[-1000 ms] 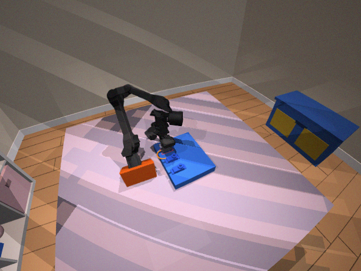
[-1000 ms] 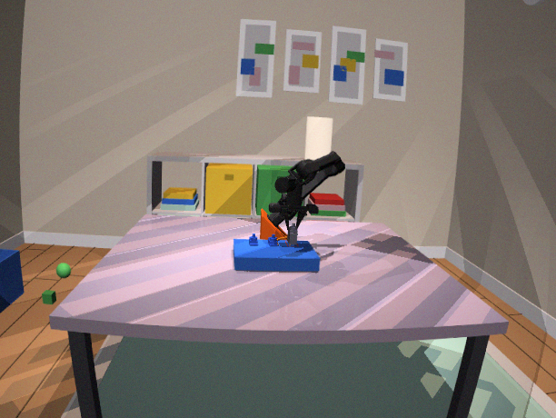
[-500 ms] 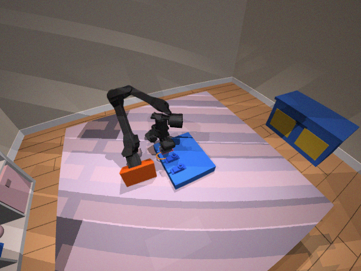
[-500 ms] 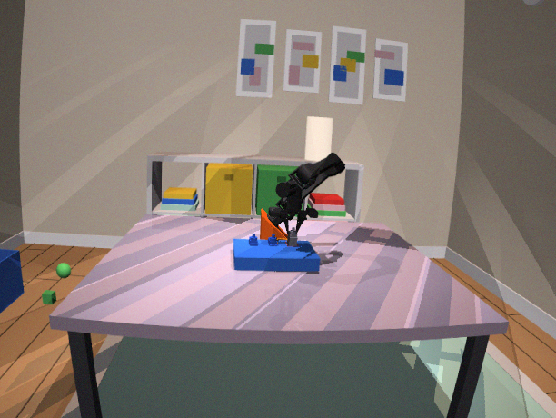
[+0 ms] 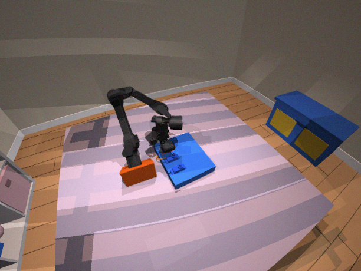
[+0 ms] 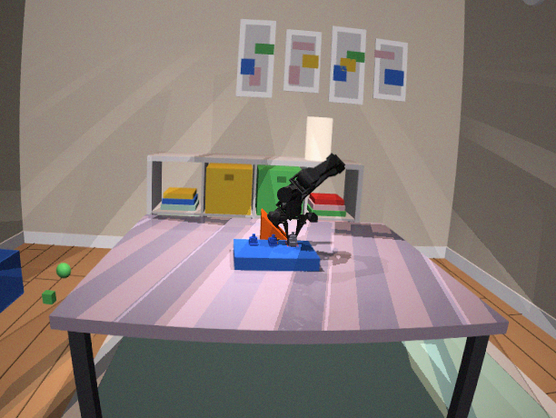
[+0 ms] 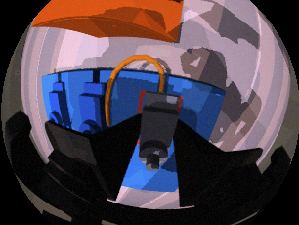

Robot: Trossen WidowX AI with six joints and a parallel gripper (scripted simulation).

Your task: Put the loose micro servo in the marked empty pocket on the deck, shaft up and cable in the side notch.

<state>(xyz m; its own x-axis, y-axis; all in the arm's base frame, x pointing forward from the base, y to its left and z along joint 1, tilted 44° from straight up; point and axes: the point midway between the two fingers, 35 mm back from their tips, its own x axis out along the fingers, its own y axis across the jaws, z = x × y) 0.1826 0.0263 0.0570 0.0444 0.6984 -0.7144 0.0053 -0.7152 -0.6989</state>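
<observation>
Right now my gripper tip is 12 cm short of the blue deck, 7 cm to the left of it and 4 cm above it.
</observation>
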